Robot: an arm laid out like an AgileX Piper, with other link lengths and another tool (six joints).
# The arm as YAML. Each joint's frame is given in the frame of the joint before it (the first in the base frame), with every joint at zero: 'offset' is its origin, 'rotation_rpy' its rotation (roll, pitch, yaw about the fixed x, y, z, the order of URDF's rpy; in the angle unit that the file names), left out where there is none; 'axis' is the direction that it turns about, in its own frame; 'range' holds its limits. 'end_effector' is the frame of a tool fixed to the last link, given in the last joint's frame.
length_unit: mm
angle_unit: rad
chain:
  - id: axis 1
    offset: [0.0, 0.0, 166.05]
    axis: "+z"
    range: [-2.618, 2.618]
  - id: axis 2
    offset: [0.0, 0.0, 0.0]
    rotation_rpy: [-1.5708, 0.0, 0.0]
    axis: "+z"
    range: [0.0, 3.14]
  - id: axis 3
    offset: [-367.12, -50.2, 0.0]
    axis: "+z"
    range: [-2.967, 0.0]
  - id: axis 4
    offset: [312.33, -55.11, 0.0]
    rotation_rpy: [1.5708, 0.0, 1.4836]
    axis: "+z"
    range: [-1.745, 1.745]
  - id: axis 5
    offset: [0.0, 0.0, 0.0]
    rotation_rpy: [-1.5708, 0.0, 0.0]
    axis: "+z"
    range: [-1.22, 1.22]
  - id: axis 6
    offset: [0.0, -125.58, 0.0]
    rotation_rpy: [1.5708, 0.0, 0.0]
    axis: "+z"
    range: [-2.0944, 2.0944]
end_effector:
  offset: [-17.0, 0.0, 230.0]
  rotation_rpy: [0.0, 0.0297, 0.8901]
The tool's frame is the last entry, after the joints.
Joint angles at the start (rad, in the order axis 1, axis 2, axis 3, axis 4, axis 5, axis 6): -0.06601 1.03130 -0.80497 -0.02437 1.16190 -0.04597
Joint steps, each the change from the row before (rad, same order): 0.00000 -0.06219 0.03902 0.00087 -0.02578 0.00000; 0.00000 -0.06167 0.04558 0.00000 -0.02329 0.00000; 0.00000 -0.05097 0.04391 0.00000 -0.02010 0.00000; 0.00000 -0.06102 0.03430 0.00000 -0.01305 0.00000; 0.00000 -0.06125 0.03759 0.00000 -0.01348 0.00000; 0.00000 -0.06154 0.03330 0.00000 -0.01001 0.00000; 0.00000 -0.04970 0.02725 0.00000 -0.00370 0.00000; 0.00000 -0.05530 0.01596 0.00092 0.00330 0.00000; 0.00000 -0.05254 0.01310 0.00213 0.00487 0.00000; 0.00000 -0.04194 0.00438 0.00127 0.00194 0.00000; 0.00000 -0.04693 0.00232 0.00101 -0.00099 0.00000; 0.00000 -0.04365 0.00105 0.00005 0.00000 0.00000; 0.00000 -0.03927 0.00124 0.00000 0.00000 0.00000; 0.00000 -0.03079 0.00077 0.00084 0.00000 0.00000; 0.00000 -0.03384 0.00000 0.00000 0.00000 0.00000; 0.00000 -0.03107 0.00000 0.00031 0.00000 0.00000
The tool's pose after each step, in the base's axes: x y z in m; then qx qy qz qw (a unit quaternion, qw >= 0). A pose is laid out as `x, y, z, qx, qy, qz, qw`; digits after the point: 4 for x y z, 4 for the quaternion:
0.2771, -0.0250, 0.1558, 0.4303, 0.8903, 0.0561, 0.1379
0.2701, -0.0244, 0.1553, 0.4287, 0.8876, 0.0635, 0.1559
0.2629, -0.0239, 0.1515, 0.4274, 0.8856, 0.0685, 0.1683
0.2571, -0.0234, 0.1533, 0.4256, 0.8822, 0.0759, 0.1863
0.2507, -0.0229, 0.1529, 0.4238, 0.8788, 0.0827, 0.2032
0.2450, -0.0225, 0.1535, 0.4218, 0.8749, 0.0897, 0.2204
0.2393, -0.0221, 0.1525, 0.4203, 0.8721, 0.0944, 0.2322
0.2348, -0.0216, 0.1568, 0.4184, 0.8678, 0.1014, 0.2482
0.2307, -0.0207, 0.1612, 0.4166, 0.8634, 0.1085, 0.2632
0.2293, -0.0202, 0.1681, 0.4144, 0.8586, 0.1155, 0.2787
0.2288, -0.0198, 0.1779, 0.4113, 0.8522, 0.1240, 0.2986
0.2279, -0.0198, 0.1873, 0.4081, 0.8459, 0.1316, 0.3172
0.2267, -0.0197, 0.1956, 0.4052, 0.8398, 0.1382, 0.3337
0.2256, -0.0194, 0.2022, 0.4028, 0.8349, 0.1438, 0.3465
0.2243, -0.0193, 0.2098, 0.3999, 0.8291, 0.1497, 0.3610
0.2228, -0.0191, 0.2168, 0.3972, 0.8235, 0.1552, 0.3742

